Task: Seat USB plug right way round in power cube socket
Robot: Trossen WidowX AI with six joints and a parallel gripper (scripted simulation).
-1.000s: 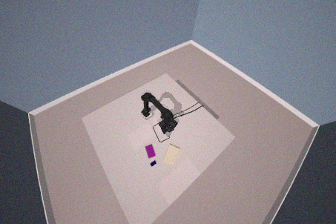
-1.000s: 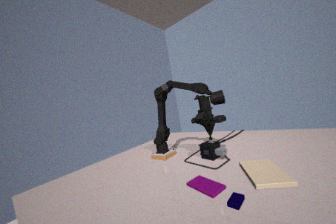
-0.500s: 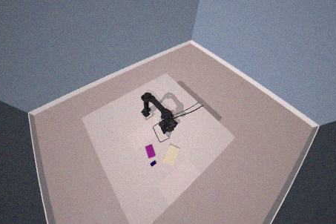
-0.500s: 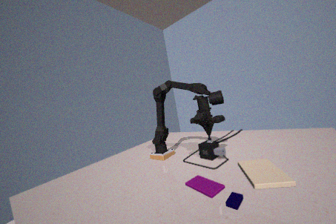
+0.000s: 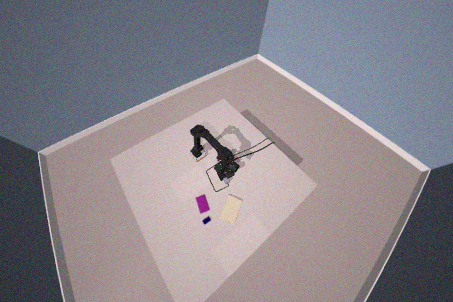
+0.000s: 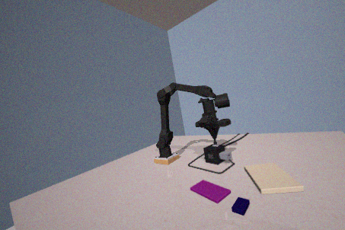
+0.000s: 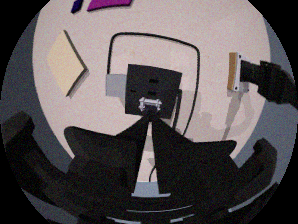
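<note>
Right now my gripper tip is 20 mm above the USB plug. The rest, counted from my gripper tip: magenta flat block (290 mm to the right, 110 mm below, 40 mm ahead); then dark blue block (350 mm to the right, 150 mm ahead, 110 mm below); then tan flat slab (230 mm ahead, 170 mm to the right, 100 mm below).
</note>
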